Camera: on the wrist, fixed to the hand. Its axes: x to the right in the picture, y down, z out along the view.
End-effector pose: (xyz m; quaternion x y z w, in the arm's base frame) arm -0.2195 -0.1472 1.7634 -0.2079 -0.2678 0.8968 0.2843
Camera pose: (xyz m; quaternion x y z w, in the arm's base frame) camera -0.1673 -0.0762 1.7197 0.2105 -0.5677 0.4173 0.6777
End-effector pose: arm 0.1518 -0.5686 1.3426 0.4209 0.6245 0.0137 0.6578
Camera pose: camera 0.0603 -0.5425 1.3174 -0.2560 0.5302 -0.4119 0.6954
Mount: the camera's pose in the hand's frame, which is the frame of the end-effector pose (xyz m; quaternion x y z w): 0.0145 -0.0440 -0.0868 -0.1966 -0.2554 -0.6635 0.6751
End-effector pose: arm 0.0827 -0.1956 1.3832 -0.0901 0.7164 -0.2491 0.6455
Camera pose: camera -0.0121 -0.2191 1.3950 -0.7267 0.3080 -0.4326 0.4358
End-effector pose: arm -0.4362 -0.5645 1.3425 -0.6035 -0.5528 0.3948 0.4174
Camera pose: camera -0.3685 -0.5541 1.4131 -0.0219 -0.9580 0.0350 0.2839
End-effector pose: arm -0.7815 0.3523 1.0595 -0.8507 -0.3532 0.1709 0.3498
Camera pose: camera -0.7460 0.3438 1.1509 -0.3651 -0.9259 0.0311 0.0921
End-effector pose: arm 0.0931 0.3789 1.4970 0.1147 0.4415 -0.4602 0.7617
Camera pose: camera 0.0113 0.3964 1.4452 -0.4828 0.2701 -0.7586 0.3442
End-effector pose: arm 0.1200 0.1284 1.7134 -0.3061 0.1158 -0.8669 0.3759
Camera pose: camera 0.0331 0.1458 1.6706 0.5788 0.0505 0.7338 0.3521
